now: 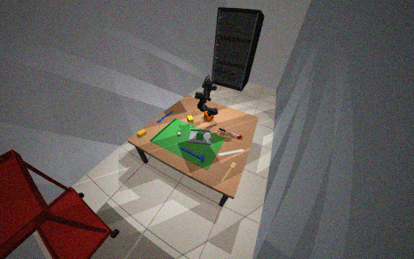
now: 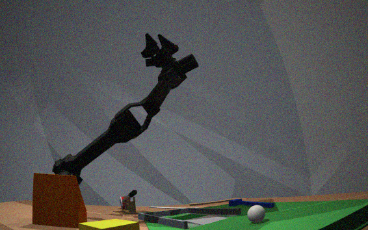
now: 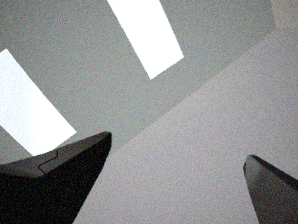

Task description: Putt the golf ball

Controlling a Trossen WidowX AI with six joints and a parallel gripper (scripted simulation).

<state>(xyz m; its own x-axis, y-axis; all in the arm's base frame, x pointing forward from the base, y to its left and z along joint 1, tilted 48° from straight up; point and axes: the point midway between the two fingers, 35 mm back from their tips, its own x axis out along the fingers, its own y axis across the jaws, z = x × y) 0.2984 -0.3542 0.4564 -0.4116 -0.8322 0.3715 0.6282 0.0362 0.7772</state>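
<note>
Now: the red putter 120 mm behind my gripper tip, 300 mm to the left of it and 640 mm below it. The rest, counted from my gripper tip: green mat (210 mm ahead, 70 mm to the right, 700 mm below); white golf ball (220 mm ahead, 210 mm to the right, 670 mm below); blue putter (350 mm ahead, 100 mm to the left, 680 mm below).
</note>
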